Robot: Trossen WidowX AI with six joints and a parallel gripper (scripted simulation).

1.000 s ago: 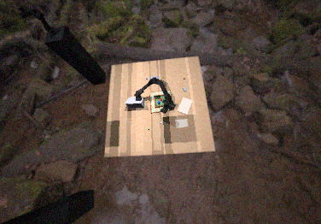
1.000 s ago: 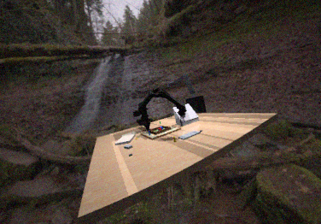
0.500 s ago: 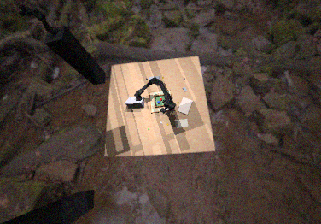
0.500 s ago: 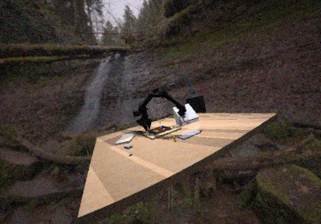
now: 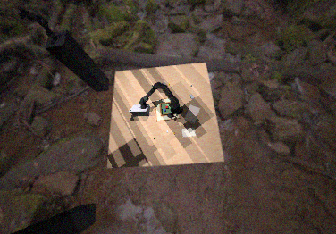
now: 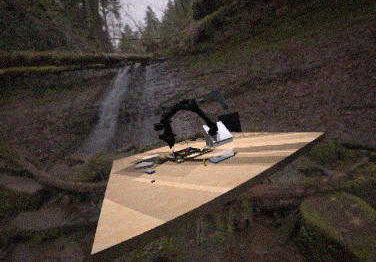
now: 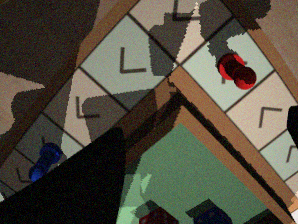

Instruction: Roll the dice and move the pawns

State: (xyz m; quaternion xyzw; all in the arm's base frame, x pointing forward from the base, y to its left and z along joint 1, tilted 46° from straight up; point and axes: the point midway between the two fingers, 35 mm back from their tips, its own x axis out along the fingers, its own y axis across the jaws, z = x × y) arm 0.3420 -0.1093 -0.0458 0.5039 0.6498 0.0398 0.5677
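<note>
Now: gripper tip 110 mm to the right of the blue pawn, 40 mm above it and 30 mm short of it.
</note>
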